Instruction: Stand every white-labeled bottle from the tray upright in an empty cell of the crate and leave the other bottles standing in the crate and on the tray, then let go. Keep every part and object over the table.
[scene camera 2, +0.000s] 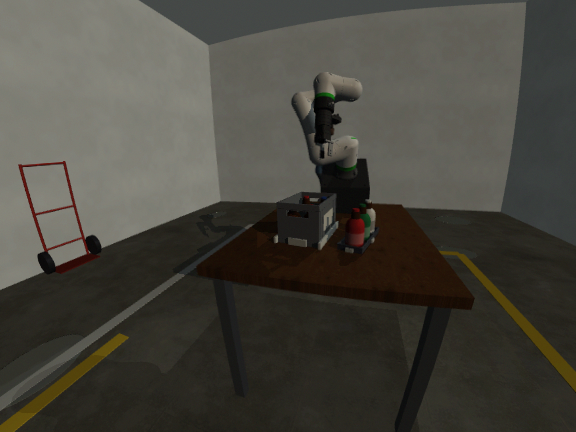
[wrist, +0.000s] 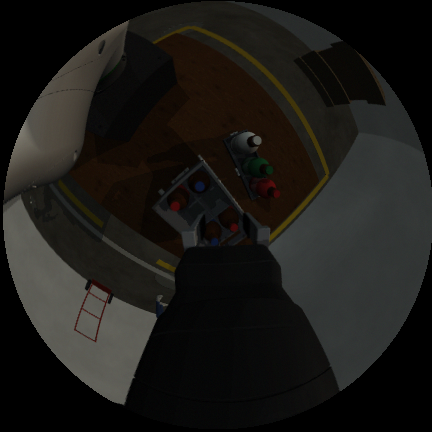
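Seen in the pictures: gripper, fingertip midpoint: (scene camera 2: 325, 157) (wrist: 223, 220); arm's base, origin of the base link: (scene camera 2: 345, 172).
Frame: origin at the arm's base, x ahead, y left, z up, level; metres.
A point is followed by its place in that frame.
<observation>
The white bottle (scene camera 2: 370, 216) {y 0.052, x 0.515, z -0.149 m} (wrist: 244, 143) {y 0.027, x 0.466, z -0.123 m} stands upright on the tray (scene camera 2: 353, 248) {y -0.045, x 0.690, z -0.225 m} (wrist: 231, 150), in line with a green bottle (scene camera 2: 366, 224) {y 0.018, x 0.600, z -0.159 m} (wrist: 256, 166) {y -0.005, x 0.543, z -0.124 m} and a red bottle (scene camera 2: 355, 230) {y -0.039, x 0.678, z -0.157 m} (wrist: 262, 187) {y -0.044, x 0.613, z -0.130 m}. The grey crate (scene camera 2: 302, 227) {y -0.243, x 0.630, z -0.163 m} (wrist: 223, 184) {y -0.121, x 0.513, z -0.213 m} stands beside the tray. In the wrist view it holds brown bottles with red caps (wrist: 175, 205) {y -0.234, x 0.393, z -0.080 m} (wrist: 233, 227) {y -0.209, x 0.586, z -0.080 m} and blue caps (wrist: 200, 186) {y -0.152, x 0.424, z -0.079 m} (wrist: 215, 241) {y -0.284, x 0.565, z -0.080 m} at its two ends; cells between them look empty. My gripper (scene camera 2: 326, 150) {y -0.144, x 0.445, z 0.109 m} (wrist: 223, 220) {y -0.144, x 0.445, z 0.109 m} is open and empty, high above the table and the crate.
The wooden table (scene camera 2: 400, 267) {y 0.098, x 0.806, z -0.243 m} (wrist: 210, 75) {y 0.230, x 0.216, z -0.242 m} carries the crate and the tray. The robot's dark pedestal (scene camera 2: 345, 195) {y -0.013, x 0.118, z -0.129 m} (wrist: 145, 80) {y 0.028, x 0.120, z -0.087 m} stands at the table's far end. A red hand truck (scene camera 2: 54, 209) (wrist: 91, 313) stands by the wall. Part of a person in blue (wrist: 159, 307) shows beside my gripper's body in the wrist view.
</observation>
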